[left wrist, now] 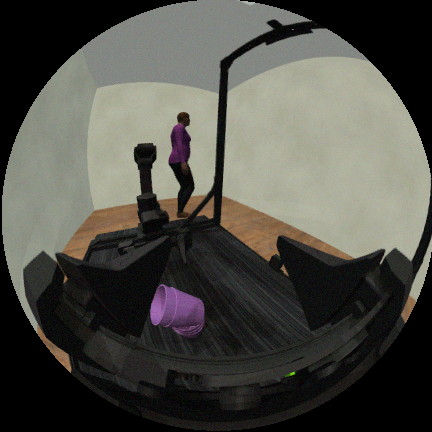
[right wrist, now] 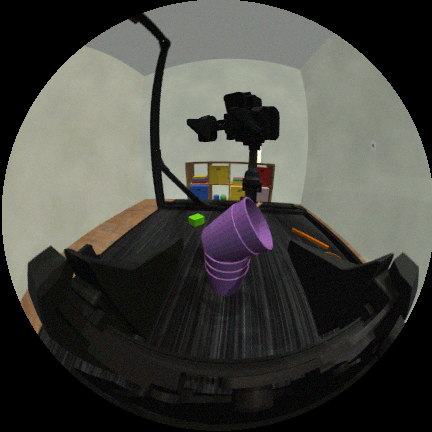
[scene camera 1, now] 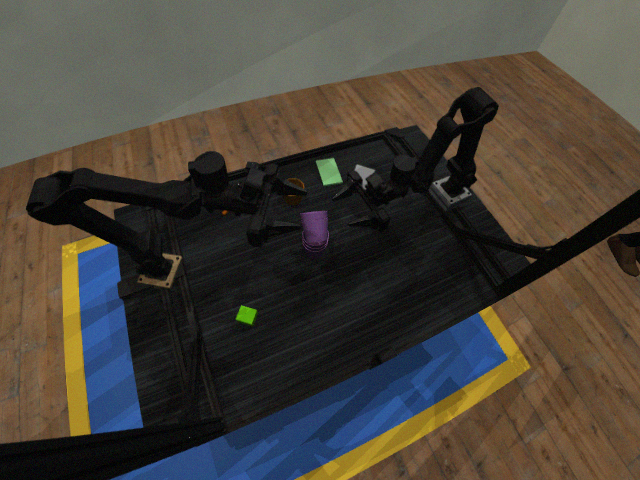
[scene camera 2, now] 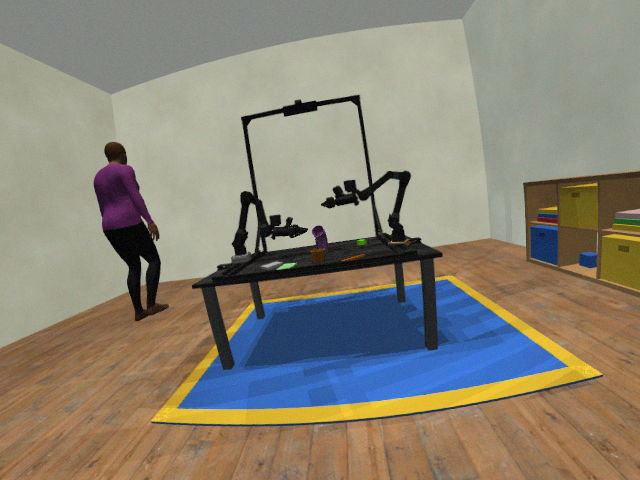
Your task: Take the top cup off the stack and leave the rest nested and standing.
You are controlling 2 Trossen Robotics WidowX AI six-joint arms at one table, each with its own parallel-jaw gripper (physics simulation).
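Frame: origin at the left arm's base, x back, y right, z up, level; millimetres.
Seen in the pictures: left gripper, fingertip midpoint: point(left wrist: 224, 241) point(right wrist: 205, 115) point(scene camera 1: 304, 209) point(scene camera 2: 325, 203); right gripper, fingertip midpoint: point(left wrist: 164, 270) point(right wrist: 237, 244) point(scene camera 1: 340, 212) point(scene camera 2: 307, 230); left arm's base, link origin: point(scene camera 1: 159, 268) point(scene camera 2: 399, 240); right arm's base, link origin: point(scene camera 1: 452, 188) point(scene camera 2: 240, 254).
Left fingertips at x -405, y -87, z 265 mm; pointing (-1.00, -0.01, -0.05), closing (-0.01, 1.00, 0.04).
Note:
Offsets run from my left fingertips to a thing's top centre.
A purple top cup {dx -20, dy -65, dz -131 mm} point(scene camera 1: 314, 222) point(scene camera 2: 318, 234) point(left wrist: 186, 309) point(right wrist: 224, 237) lies tilted far over on the lower purple cups {dx -21, dy -60, dz -198 mm} point(scene camera 1: 315, 247) point(left wrist: 191, 330) point(right wrist: 225, 284), its mouth facing right in the right wrist view. Two rim lines show on it; I cannot tell whether it is one cup or two nested. The lower cups stand nested and upright. My left gripper point(scene camera 1: 302, 208) point(scene camera 2: 324, 204) point(left wrist: 224, 241) is open and empty, high above the table beside the stack. My right gripper point(scene camera 1: 342, 210) point(scene camera 2: 306, 230) point(right wrist: 237, 244) is open and empty, apart from the stack, its fingers pointing toward it.
An orange cup {dx +78, dy -244, dz -234 mm} point(scene camera 1: 294, 197) point(scene camera 2: 317, 255) stands near the stack. A green block {dx +125, dy +174, dz -266 mm} point(scene camera 1: 246, 315) point(scene camera 2: 361, 241) point(right wrist: 196, 220), an orange stick {dx +258, dy -207, dz -284 mm} point(scene camera 2: 353, 257) point(right wrist: 310, 238), a light green sheet {dx -31, dy -385, dz -284 mm} point(scene camera 1: 328, 171) point(scene camera 2: 286, 266) and a white piece {dx -153, dy -374, dz -279 mm} point(scene camera 1: 364, 172) point(scene camera 2: 271, 265) lie on the table.

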